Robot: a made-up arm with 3 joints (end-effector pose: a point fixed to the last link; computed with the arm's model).
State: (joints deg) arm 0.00 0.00 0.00
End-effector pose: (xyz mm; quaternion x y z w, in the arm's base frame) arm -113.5 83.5 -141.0 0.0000 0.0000 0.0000 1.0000
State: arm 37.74 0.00 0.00
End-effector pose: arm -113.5 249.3 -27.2 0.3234 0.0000 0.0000 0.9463
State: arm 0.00 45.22 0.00
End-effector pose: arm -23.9 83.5 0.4 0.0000 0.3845 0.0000 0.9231
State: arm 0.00 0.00 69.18
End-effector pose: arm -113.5 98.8 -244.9 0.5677 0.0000 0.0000 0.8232
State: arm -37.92 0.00 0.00
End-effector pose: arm -113.5 -118.2 -129.1 -0.3249 0.0000 0.0000 0.9457
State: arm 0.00 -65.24 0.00
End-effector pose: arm -22.2 83.5 -357.3 0.0000 -0.5391 0.0000 0.8423
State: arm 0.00 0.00 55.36
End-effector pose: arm -113.5 85.7 -226.9 0.4645 0.0000 0.0000 0.8856
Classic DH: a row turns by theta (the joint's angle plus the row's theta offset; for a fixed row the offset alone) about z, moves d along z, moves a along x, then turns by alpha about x. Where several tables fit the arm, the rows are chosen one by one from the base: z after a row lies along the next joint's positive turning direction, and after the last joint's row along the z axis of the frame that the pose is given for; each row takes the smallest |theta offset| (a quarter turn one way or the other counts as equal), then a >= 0, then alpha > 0; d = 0 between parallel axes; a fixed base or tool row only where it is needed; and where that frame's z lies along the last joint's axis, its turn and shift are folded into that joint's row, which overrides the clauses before.
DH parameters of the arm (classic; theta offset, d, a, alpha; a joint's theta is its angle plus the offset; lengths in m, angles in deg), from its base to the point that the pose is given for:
base (fixed): 90 0.1585 0 90
joint 1: -90 0.1011 0.3363 -90
joint 2: 0 0.1665 0.0041 90
joint 3: -90 -0.2146 0.083 90
tool (fixed): 90 0.0409 0 0

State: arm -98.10 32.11 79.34
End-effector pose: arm -122.2 -301.1 89.3 -0.1566 0.0062 -0.2765 0.9481
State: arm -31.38 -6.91 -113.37
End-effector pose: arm -118.7 42.6 -226.7 -0.9513 -0.0455 -0.0395 0.3022
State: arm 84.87 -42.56 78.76
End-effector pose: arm -4.5 546.3 220.1 0.9223 -0.3624 -0.0193 0.1327
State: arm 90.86 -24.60 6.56
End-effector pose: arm -105.3 399.8 243.9 0.7341 -0.1579 -0.1430 0.6447
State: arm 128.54 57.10 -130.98
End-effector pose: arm 11.2 -48.3 442.0 -0.0187 -0.3057 0.3674 0.8782
